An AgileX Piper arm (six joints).
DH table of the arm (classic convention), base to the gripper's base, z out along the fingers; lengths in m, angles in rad. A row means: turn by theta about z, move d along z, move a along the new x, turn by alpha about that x. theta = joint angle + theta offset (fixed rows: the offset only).
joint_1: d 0.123; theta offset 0; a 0; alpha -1.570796
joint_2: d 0; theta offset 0.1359; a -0.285; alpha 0
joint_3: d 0; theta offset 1.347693; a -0.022; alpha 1.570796
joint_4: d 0.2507; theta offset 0; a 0; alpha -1.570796
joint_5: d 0; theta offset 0; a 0; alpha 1.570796
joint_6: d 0.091; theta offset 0; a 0; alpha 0
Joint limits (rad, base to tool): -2.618..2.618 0..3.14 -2.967..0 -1.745..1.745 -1.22..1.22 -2.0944..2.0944
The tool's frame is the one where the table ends.
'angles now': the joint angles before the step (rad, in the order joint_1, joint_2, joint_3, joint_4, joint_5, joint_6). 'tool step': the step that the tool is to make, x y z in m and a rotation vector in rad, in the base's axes. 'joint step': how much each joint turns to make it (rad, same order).
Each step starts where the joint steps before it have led.
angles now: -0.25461 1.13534 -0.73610 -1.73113 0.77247 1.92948
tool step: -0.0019 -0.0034 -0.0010 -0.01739 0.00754 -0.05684
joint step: 0.00008 0.01260 -0.00010 0.00013 0.06069 -0.00014
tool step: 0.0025 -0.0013 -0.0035 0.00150 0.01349 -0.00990
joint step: -0.00003 0.01668 0.00019 -0.00023 0.01038 0.00242
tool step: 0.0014 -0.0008 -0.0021 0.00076 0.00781 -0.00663
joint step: -0.00005 0.00994 0.00017 -0.00004 0.00690 0.00169
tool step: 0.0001 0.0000 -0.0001 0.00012 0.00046 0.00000
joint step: 0.00015 0.00047 -0.00004 0.00010 0.00013 -0.00008
